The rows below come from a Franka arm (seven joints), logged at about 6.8 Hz.
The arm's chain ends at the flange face. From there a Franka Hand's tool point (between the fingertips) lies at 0.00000 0.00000 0.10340 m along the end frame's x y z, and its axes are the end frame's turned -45 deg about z.
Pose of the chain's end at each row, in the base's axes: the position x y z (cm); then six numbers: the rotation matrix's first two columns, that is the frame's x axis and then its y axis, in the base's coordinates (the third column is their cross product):
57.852 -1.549 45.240 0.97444 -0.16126 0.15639 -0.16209 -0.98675 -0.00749
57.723 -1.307 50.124 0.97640 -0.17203 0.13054 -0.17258 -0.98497 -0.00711
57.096 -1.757 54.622 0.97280 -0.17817 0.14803 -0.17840 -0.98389 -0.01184
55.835 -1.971 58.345 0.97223 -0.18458 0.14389 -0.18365 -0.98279 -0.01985
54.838 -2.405 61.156 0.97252 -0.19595 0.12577 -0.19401 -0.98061 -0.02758
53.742 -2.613 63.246 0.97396 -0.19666 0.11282 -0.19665 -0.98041 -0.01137
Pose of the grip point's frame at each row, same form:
59.460 -1.736 35.028 0.80365 0.58371 0.11588 0.57442 -0.81177 0.10529
59.065 -1.468 39.873 0.81245 0.57484 0.09733 0.56839 -0.81812 0.08728
58.624 -1.911 44.397 0.81402 0.56973 0.11305 0.56173 -0.82170 0.09630
57.335 -2.045 48.115 0.81733 0.56442 0.11578 0.55761 -0.82546 0.08771
56.169 -2.380 50.902 0.82486 0.55484 0.10843 0.55049 -0.83195 0.06943
54.909 -2.728 52.973 0.82775 0.55419 0.08782 0.54964 -0.83231 0.07174

